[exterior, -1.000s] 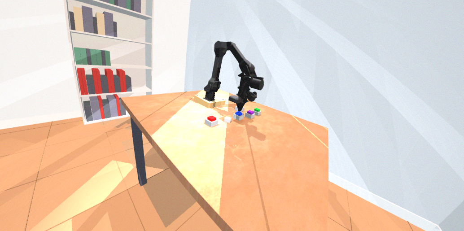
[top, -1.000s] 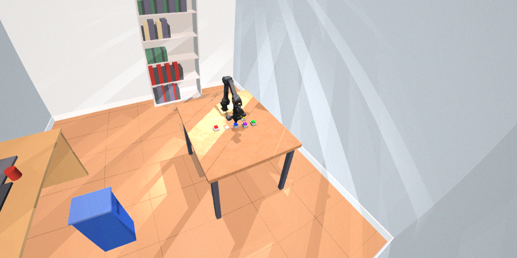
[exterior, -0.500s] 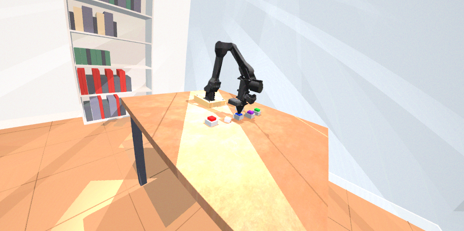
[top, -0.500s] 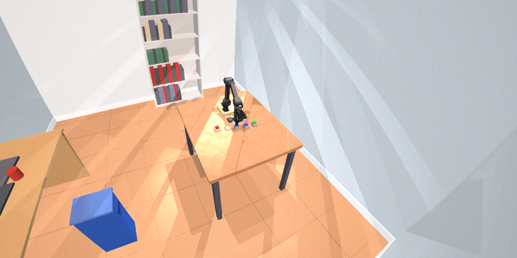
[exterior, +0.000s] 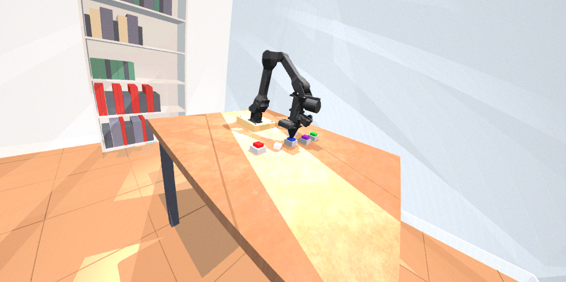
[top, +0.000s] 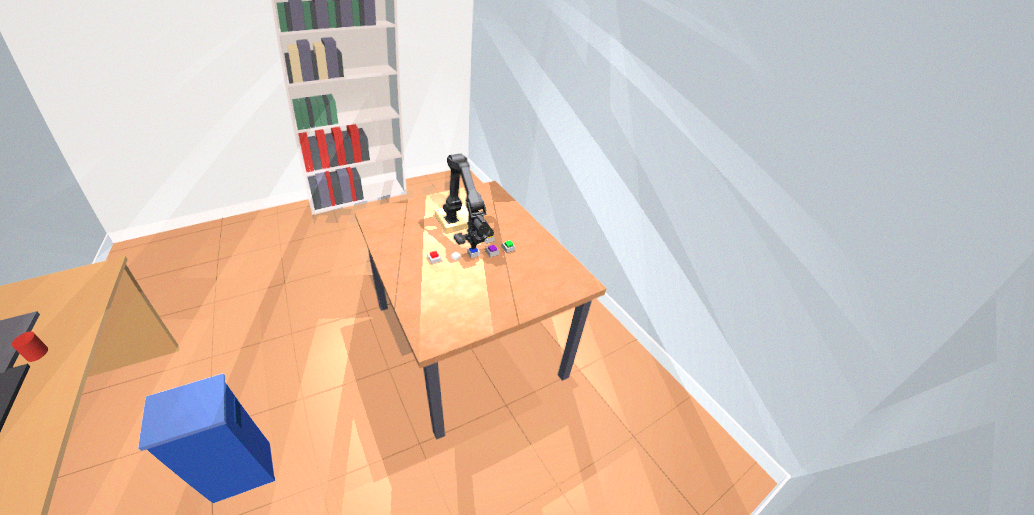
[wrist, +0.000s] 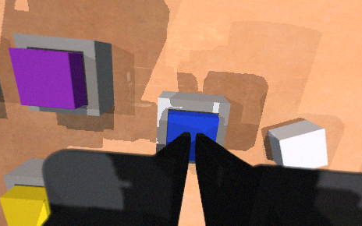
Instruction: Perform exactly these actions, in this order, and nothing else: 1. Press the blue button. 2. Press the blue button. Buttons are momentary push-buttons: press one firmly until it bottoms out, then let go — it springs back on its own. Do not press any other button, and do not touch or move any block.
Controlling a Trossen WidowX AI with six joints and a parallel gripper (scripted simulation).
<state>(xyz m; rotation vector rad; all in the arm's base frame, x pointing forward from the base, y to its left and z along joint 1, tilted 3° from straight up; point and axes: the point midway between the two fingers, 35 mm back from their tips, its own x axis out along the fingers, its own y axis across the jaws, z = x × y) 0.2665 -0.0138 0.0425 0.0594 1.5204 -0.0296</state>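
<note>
Now: gripper tip 1 cm above the blue button. Also, from my gripper tip: purple button: 9 cm to the left, 4 cm ahead; yellow button: 12 cm to the left, 7 cm behind; white block: 9 cm to the right, 2 cm below, 2 cm behind.
</note>
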